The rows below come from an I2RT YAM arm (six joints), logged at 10 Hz.
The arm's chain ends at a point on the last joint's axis. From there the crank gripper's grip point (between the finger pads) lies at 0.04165 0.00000 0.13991 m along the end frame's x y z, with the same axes.
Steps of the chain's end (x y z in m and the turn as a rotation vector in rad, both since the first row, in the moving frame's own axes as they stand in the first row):
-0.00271, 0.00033, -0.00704, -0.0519, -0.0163, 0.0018
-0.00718, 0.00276, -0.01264, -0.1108, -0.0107, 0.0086
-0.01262, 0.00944, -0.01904, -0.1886, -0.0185, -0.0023
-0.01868, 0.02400, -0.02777, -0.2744, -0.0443, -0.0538
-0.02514, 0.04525, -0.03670, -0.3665, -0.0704, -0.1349
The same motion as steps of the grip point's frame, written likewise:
-0.00500, 0.00768, -0.00657, -0.0519, -0.0163, 0.0018
-0.00874, 0.01861, -0.01308, -0.1108, -0.0107, 0.0086
-0.01517, 0.03565, -0.02077, -0.1886, -0.0185, -0.0023
-0.02387, 0.06009, -0.03101, -0.2744, -0.0443, -0.0538
-0.03180, 0.09091, -0.04244, -0.3665, -0.0704, -0.1349

